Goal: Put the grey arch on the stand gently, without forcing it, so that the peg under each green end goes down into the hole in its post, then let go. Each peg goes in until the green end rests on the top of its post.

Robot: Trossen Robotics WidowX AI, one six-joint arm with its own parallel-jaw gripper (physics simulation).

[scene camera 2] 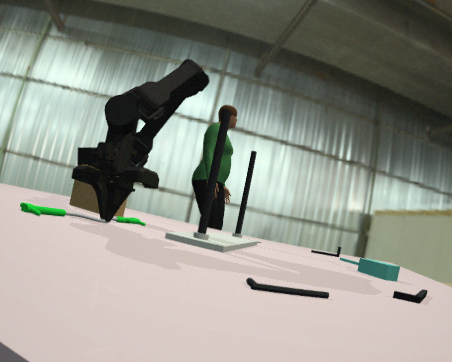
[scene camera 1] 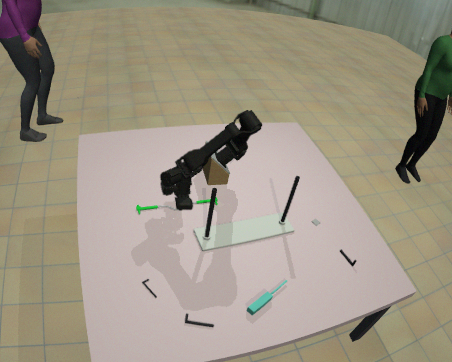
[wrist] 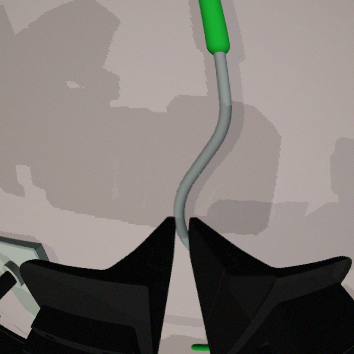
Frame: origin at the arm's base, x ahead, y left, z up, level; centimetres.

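Where they show: gripper, between the fingertips: (scene camera 2: 105, 221) (wrist: 181, 223); arm's base, origin of its link: (scene camera 1: 219, 159).
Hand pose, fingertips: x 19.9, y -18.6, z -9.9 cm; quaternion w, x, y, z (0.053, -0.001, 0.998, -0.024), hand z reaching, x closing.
Observation:
Things, the pixels of their top centre, and the offset from my fingertips. Level surfaces: height alone.
- grey arch, centre of its top: (wrist: 221, 219) (scene camera 2: 96, 213) (scene camera 1: 177, 204) dz +1.0, dx -2.0, dy -0.9 cm
- nearer post, centre of its top: (scene camera 2: 226, 116) (scene camera 1: 214, 191) dz +24.1, dx +16.2, dy +8.4 cm
- farther post, centre of its top: (scene camera 2: 253, 155) (scene camera 1: 297, 179) dz +24.1, dx +10.1, dy +40.6 cm
- teal screwdriver, centre of its top: (scene camera 2: 365, 258) (scene camera 1: 270, 293) dz +2.5, dx +45.3, dy +25.9 cm
- small grey tile, centre of its top: (scene camera 1: 316, 221) dz +0.0, dx +10.3, dy +57.3 cm
- pink table, height of its surface: dz -0.3 cm
The grey arch (scene camera 1: 166, 207) (scene camera 2: 87, 217) (wrist: 225, 100) lies low at the table top, a bent grey rod with green ends. One green end (scene camera 1: 148, 208) (scene camera 2: 45, 210) (wrist: 215, 25) is at the left in both scene views; the other green end (scene camera 1: 206, 201) (scene camera 2: 131, 220) is on the gripper's right. My gripper (scene camera 1: 184, 206) (scene camera 2: 108, 219) (wrist: 181, 223) is shut on the arch's grey middle. The stand's pale base (scene camera 1: 245, 235) (scene camera 2: 220, 246) carries two upright black posts, the nearer post (scene camera 1: 211, 215) (scene camera 2: 215, 175) and the farther post (scene camera 1: 290, 200) (scene camera 2: 246, 195). The post holes are too small to see.
A brown wedge-shaped block (scene camera 1: 216, 176) (scene camera 2: 85, 197) is behind the gripper. A teal screwdriver (scene camera 1: 260, 303) (scene camera 2: 378, 269), black L-shaped keys (scene camera 1: 200, 322) (scene camera 2: 290, 290) and a small grey tile (scene camera 1: 315, 222) lie on the pink table (scene camera 1: 115, 160). People stand beyond the table.

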